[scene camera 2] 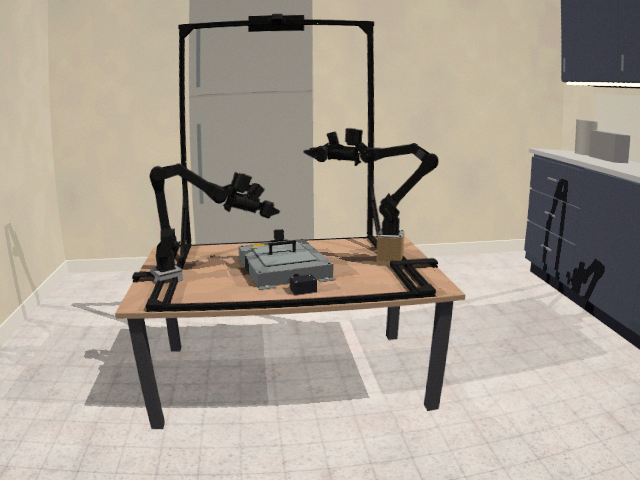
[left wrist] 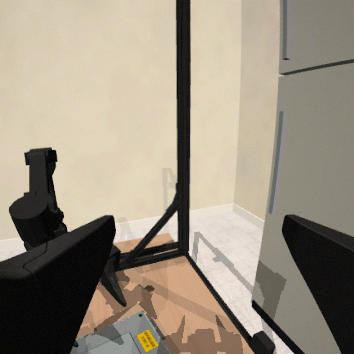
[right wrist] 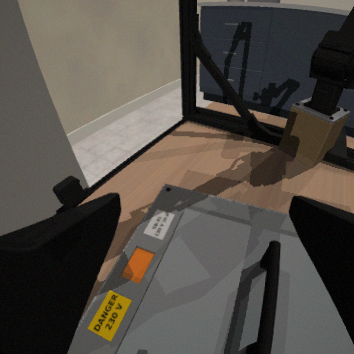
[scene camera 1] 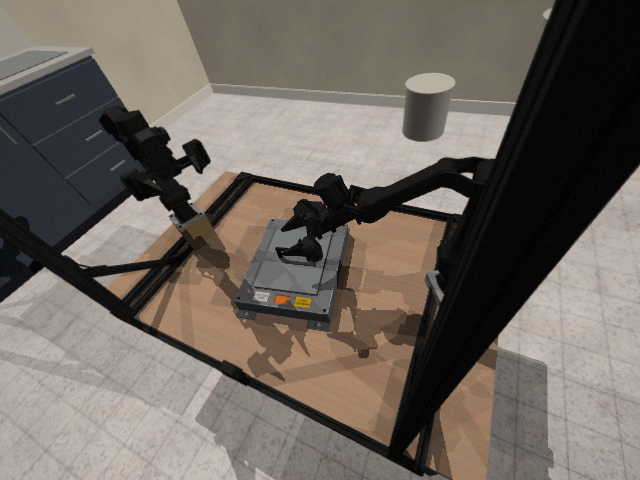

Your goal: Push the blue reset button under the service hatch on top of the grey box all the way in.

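Note:
The grey box [scene camera 1: 281,310] [scene camera 2: 295,274] [right wrist: 200,204] lies on the table with its flat service hatch [scene camera 1: 302,281] [right wrist: 190,305] down on top. A black handle [scene camera 2: 282,242] [right wrist: 272,290] stands up from the hatch. The blue reset button does not show in any view; the hatch covers the area beneath it. My right gripper [scene camera 1: 280,240] [scene camera 2: 278,210] [right wrist: 206,203] is open and empty, above the hatch and handle, tilted downward. My left gripper [scene camera 2: 306,151] [left wrist: 199,223] is open and empty, held high and apart from the box.
White, orange [scene camera 1: 281,299] and yellow [scene camera 1: 302,302] labels line one edge of the box. A small black block [scene camera 2: 303,284] stands beside the box. A wooden block [scene camera 1: 199,232] [scene camera 2: 390,249] bears the left arm. A black frame [scene camera 2: 181,129] surrounds the table [scene camera 2: 217,297].

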